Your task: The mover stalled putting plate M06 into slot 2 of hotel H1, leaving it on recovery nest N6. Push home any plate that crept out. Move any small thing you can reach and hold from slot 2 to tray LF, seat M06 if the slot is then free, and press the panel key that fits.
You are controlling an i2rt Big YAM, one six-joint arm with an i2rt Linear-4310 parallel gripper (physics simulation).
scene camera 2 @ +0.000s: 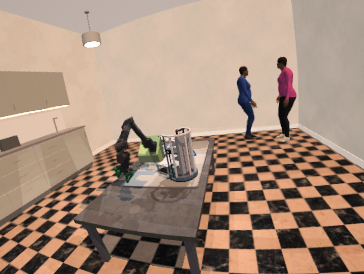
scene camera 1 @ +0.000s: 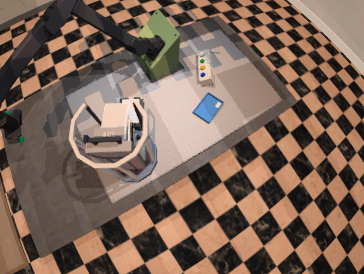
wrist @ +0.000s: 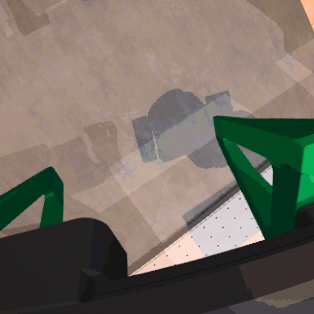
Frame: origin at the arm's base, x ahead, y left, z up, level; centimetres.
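Where they show: gripper, fingertip midpoint: (scene camera 2: 122, 180) (scene camera 1: 21, 129) (wrist: 132, 150); arm's base at its link origin: (scene camera 2: 152, 147) (scene camera 1: 155, 48).
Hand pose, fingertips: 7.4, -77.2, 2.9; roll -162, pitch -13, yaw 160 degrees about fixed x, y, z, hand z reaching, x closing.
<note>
Each offset is from my fingertips to the top centre of the thing, as dx, dy, dz. "*": to the spot under its first point. Level surfaces: height alone.
My gripper (scene camera 1: 14, 126) (scene camera 2: 123, 175) (wrist: 132, 150) is open and empty, its green fingers wide apart above the table's left part, away from the caged tower. The tower, seemingly hotel H1, has a cream top ring @[* +43.8, +33.7, +21.4] (scene camera 1: 107, 165) and pale uprights @[* +41.1, +29.7, +3.8] (scene camera 2: 186, 155). A cream block @[+29.3, +41.3, +15.6] (scene camera 1: 115, 116) and dark and white parts show inside; slot 2, any small thing in it, M06 and nest N6 cannot be made out. A blue tray @[+32.1, +86.3, -16.3] (scene camera 1: 208, 107), perhaps LF, lies right of the tower, with a white label. The panel @[+10.9, +99.5, -9.6] (scene camera 1: 206, 80) has green, yellow and blue keys.
A green slanted block (scene camera 1: 170, 52) (scene camera 2: 150, 149) stands at the back beside the arm's base. A pale perforated board @[dz -18.0] (scene camera 1: 175, 135) (wrist: 220, 230) lies on the dark table @[dz -19.3] (scene camera 1: 45, 215) (scene camera 2: 150, 215). Two people (scene camera 2: 244, 95) (scene camera 2: 285, 90) stand beyond the table.
</note>
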